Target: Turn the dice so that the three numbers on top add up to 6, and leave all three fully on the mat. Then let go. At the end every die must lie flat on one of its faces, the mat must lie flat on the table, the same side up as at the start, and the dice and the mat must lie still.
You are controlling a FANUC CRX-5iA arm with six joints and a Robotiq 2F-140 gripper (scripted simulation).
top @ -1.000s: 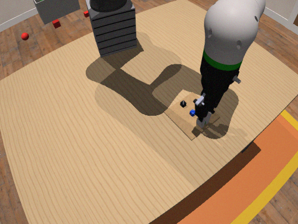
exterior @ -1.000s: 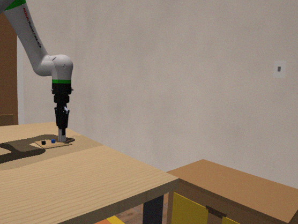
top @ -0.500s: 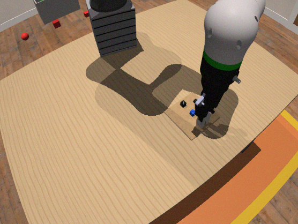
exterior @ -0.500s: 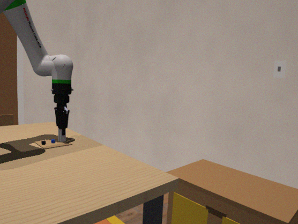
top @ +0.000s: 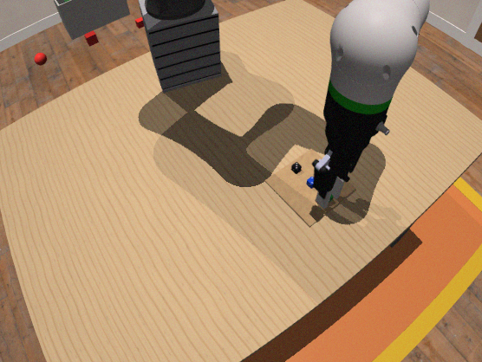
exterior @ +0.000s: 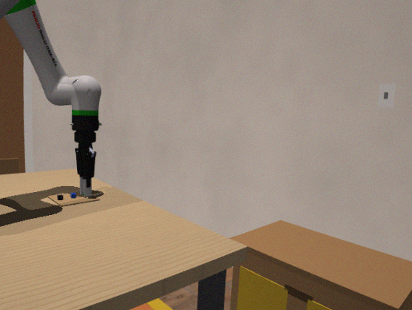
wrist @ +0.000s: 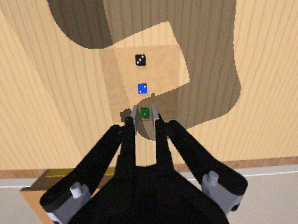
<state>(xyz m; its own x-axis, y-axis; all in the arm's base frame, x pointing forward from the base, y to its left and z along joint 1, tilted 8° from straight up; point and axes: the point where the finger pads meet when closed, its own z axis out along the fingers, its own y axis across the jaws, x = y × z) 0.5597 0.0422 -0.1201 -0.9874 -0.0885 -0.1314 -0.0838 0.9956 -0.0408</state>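
Right now the green die is 3 cm below my hand. Also, from my hand: blue die 5 cm behind, 3 cm below; then tan mat 5 cm behind, 4 cm below; then black die 10 cm behind, 3 cm below, 1 cm to the right.
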